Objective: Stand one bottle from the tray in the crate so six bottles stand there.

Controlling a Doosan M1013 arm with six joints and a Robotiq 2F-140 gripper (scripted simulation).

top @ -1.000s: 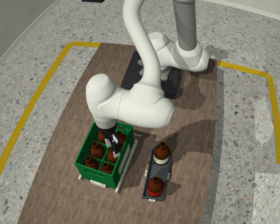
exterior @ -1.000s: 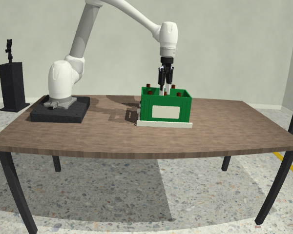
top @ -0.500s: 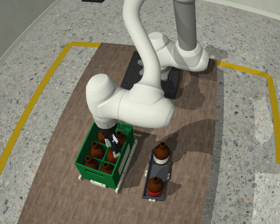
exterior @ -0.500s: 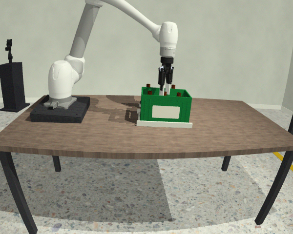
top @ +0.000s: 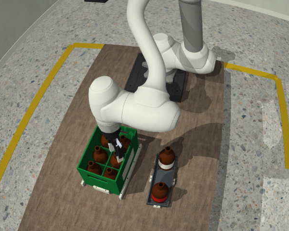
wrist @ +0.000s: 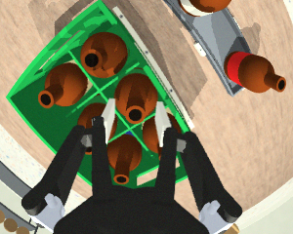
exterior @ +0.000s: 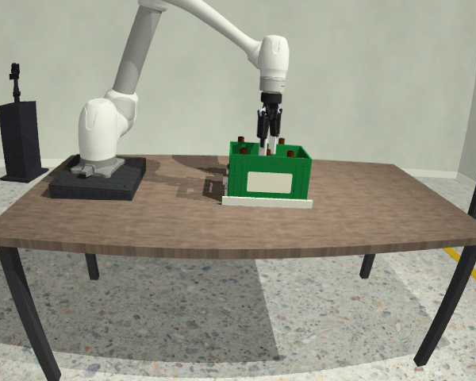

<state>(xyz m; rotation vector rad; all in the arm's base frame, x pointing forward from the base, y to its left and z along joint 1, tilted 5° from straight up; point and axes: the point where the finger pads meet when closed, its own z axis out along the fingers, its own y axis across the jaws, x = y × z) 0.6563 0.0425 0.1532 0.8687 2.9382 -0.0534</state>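
The green crate is 9 cm below my hand and 4 cm to the right of it. The rest, counted from my hand: grey tray (21 cm to the left, 16 cm below, 2 cm behind).
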